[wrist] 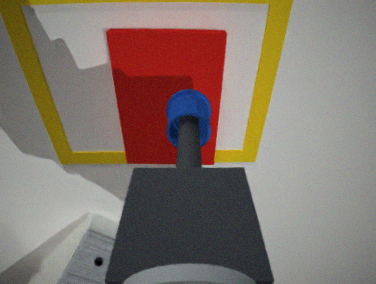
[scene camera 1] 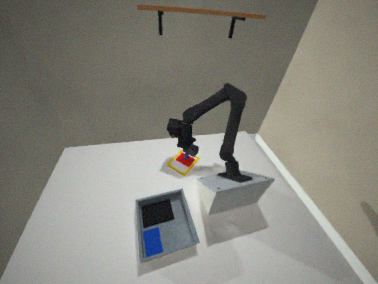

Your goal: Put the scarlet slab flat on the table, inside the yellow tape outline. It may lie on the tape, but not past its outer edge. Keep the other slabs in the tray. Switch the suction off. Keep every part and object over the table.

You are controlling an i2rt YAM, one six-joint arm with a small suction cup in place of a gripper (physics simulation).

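Places are measured from the arm's base along level axes (x back, y left, z down), in metres.
Pixels of known places: hand, its tool point: (wrist: 188,103) (scene camera 1: 186,158); arm's base, origin of its link: (scene camera 1: 233,177).
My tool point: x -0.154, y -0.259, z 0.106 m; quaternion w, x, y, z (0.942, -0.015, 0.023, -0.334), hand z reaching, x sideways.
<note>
For each thing: its middle in the pictures, then the offset to it from my tool point. Level surfaces: height alone.
- scarlet slab, middle of its body: (wrist: 169,105) (scene camera 1: 185,159) dx -0.011, dy +0.007, dz -0.005 m
- black slab, middle of its body: (scene camera 1: 157,212) dx -0.228, dy +0.280, dz -0.001 m
- blue slab, middle of its body: (scene camera 1: 152,241) dx -0.265, dy +0.393, dz -0.001 m
- grey tray, middle of its body: (scene camera 1: 165,221) dx -0.202, dy +0.336, dz -0.017 m
- white table, height of its surface: dz +0.008 m
The scarlet slab (scene camera 1: 184,161) (wrist: 150,55) lies level at or very near the table surface, within the yellow tape outline (scene camera 1: 176,170) (wrist: 271,50). In the wrist view its near short edge crosses the near tape strip and reaches about the strip's outer edge. White table shows between the slab and the tape on the other three sides. My blue suction cup (scene camera 1: 187,156) (wrist: 189,107) is on the slab's top, off centre towards its near right part, and holds it. A black slab (scene camera 1: 157,213) and a blue slab (scene camera 1: 153,242) lie in the grey tray (scene camera 1: 177,232).
The grey wedge-shaped arm base (scene camera 1: 240,195) (wrist: 82,260) stands right of the tray and near the tape outline. The white table (scene camera 1: 90,200) reaches a back edge behind the outline. A wooden shelf (scene camera 1: 200,11) hangs on the wall above, well over the arm.
</note>
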